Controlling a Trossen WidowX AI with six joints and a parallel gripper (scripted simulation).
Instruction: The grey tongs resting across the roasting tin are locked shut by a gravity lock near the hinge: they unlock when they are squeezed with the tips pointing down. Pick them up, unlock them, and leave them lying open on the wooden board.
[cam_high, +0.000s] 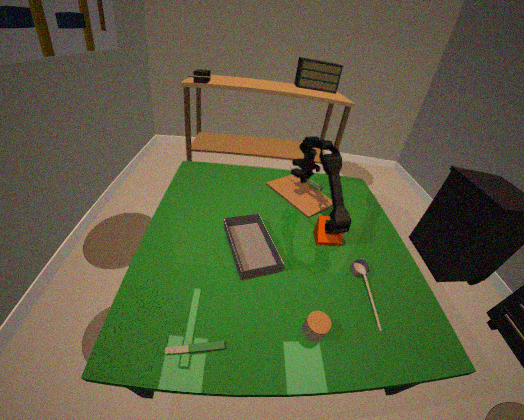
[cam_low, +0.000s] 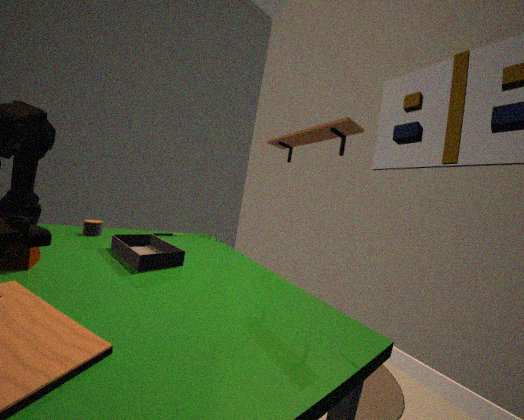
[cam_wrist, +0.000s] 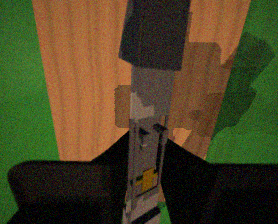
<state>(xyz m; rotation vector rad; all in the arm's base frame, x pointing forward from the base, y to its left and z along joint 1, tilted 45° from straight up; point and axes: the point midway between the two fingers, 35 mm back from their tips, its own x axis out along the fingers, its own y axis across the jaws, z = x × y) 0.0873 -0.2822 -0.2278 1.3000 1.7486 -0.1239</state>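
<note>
My gripper tip is 7 cm above the wooden board. Also, from my gripper tip: cork-topped jar: 81 cm to the left, 6 cm ahead, 5 cm below; then yellow lock piece: 4 cm above, 1 cm to the left, 1 cm behind; then roasting tin: 45 cm to the left, 28 cm ahead, 5 cm below.
</note>
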